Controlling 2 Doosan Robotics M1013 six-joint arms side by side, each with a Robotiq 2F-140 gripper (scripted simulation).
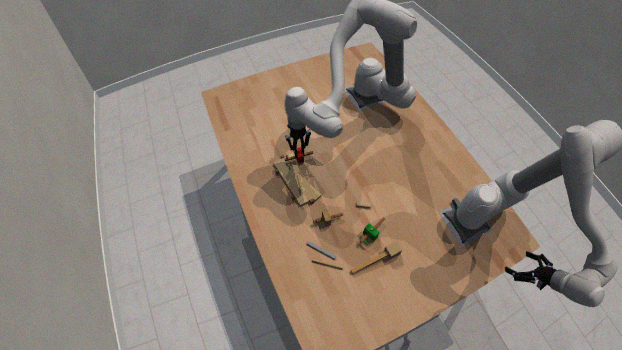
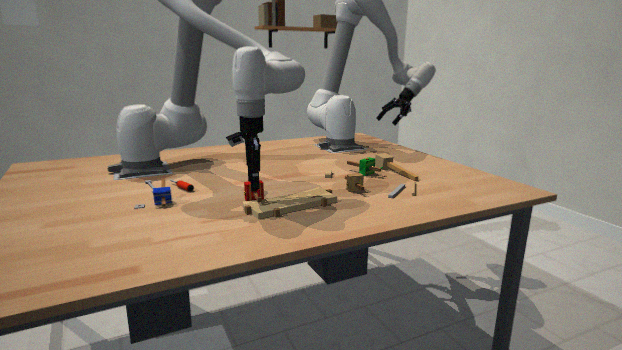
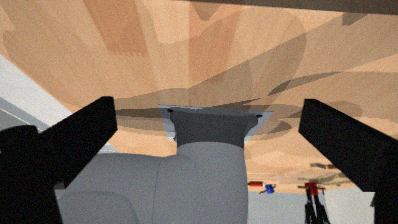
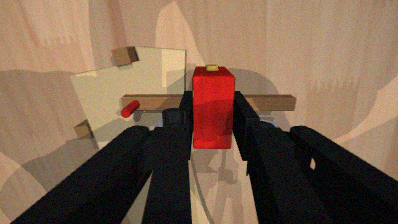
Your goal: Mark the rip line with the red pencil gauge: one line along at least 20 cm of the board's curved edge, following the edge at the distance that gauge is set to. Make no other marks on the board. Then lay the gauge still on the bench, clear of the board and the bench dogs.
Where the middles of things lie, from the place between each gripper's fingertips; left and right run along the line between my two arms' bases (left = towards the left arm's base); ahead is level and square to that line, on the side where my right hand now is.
My right gripper (image 2: 253, 189) is now 11 cm to the right of the pale board (image 2: 266, 205), 8 cm short of it and 7 cm above it. Round my right hand: red pencil gauge (image 4: 213, 88) 4 cm below, 2 cm to the right, 1 cm ahead.
My left gripper (image 1: 516, 261) is now 700 mm short of the pale board, 950 mm to the left of it and 110 mm above it. The rest, counted from my left hand: red pencil gauge: 630 mm ahead, 1070 mm to the right, 80 mm below.
